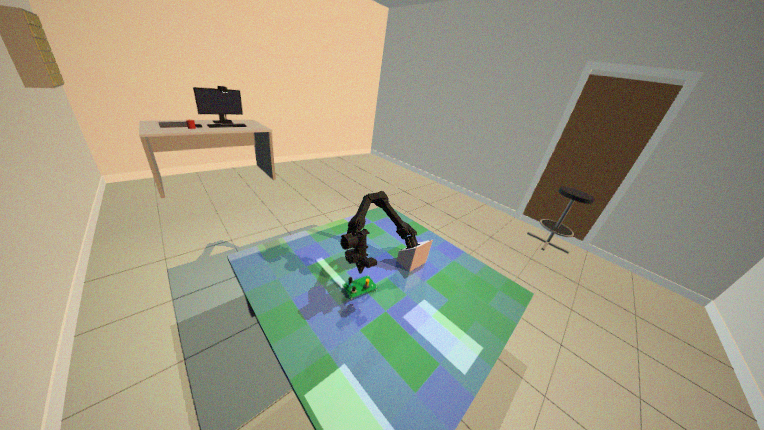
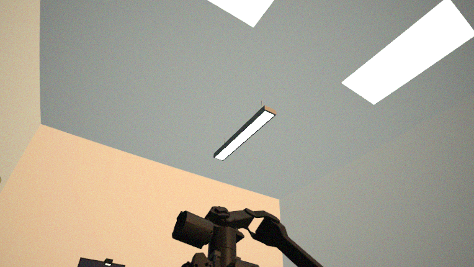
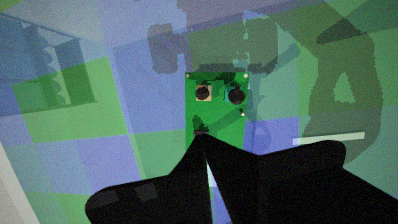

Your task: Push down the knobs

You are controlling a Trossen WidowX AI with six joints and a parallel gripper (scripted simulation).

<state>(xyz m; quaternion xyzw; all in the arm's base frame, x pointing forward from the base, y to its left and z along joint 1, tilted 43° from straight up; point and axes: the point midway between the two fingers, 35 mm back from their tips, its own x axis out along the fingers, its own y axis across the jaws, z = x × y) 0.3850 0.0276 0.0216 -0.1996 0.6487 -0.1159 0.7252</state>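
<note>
Right now the orange knob is 70 mm below my gripper tip, 40 mm behind it and 20 mm to the left of it.
</note>
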